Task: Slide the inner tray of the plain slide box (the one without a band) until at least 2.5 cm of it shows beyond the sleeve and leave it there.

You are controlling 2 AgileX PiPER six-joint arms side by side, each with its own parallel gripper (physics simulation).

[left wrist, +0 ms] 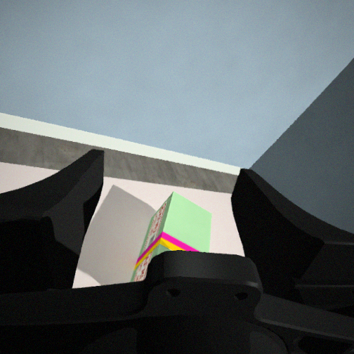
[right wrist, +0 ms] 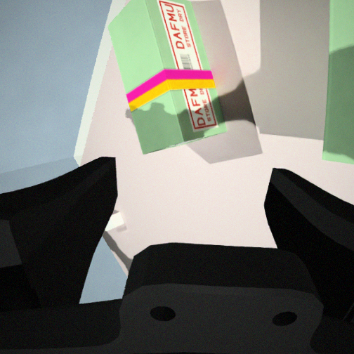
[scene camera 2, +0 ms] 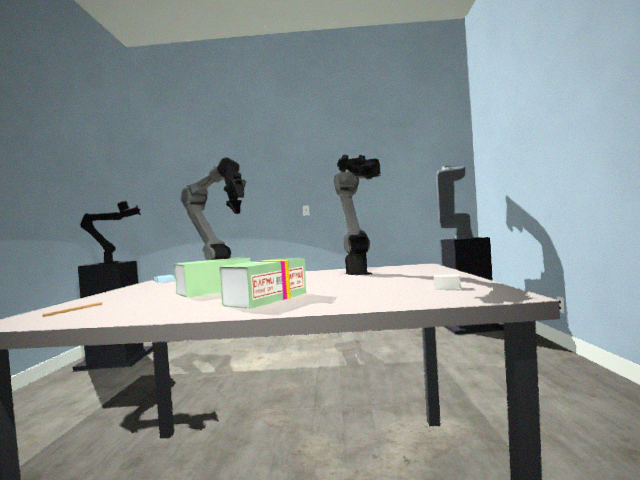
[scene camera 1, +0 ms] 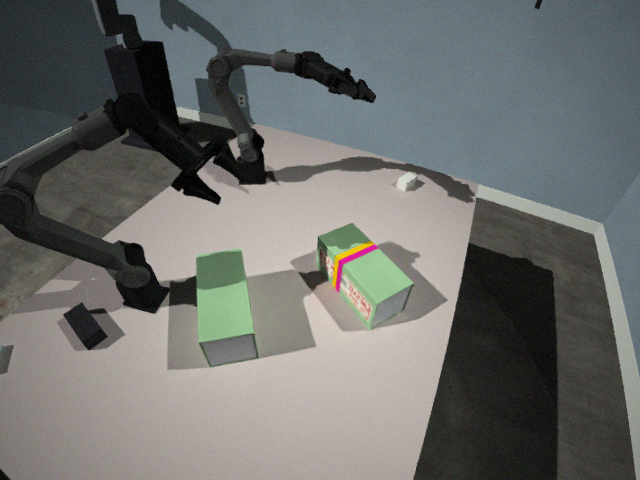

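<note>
The plain green slide box [scene camera 1: 223, 299] [scene camera 2: 200, 277] [right wrist: 341, 110] lies on the table with no band. Its pale tray end [scene camera 1: 230, 349] looks about flush with the sleeve. The far end is hidden. The banded green box [scene camera 1: 379, 273] [scene camera 2: 266, 289] [left wrist: 190, 220] [right wrist: 142, 55] lies beside it, apart, with a pink and yellow band. My right gripper [scene camera 1: 219, 171] [scene camera 2: 235, 206] [right wrist: 192, 181] is open and empty, raised above the table behind the plain box. My left gripper [scene camera 1: 372, 97] [left wrist: 171, 175] is open and empty, high above the table's back part.
A small white block [scene camera 1: 406, 181] [scene camera 2: 447, 282] [right wrist: 116, 221] lies near the back edge. A black block [scene camera 1: 85, 326] lies beside the right arm's base. An orange stick [scene camera 2: 72, 309] and a light blue item [scene camera 2: 164, 279] lie on the table [scene camera 1: 310, 413] [scene camera 2: 382, 294].
</note>
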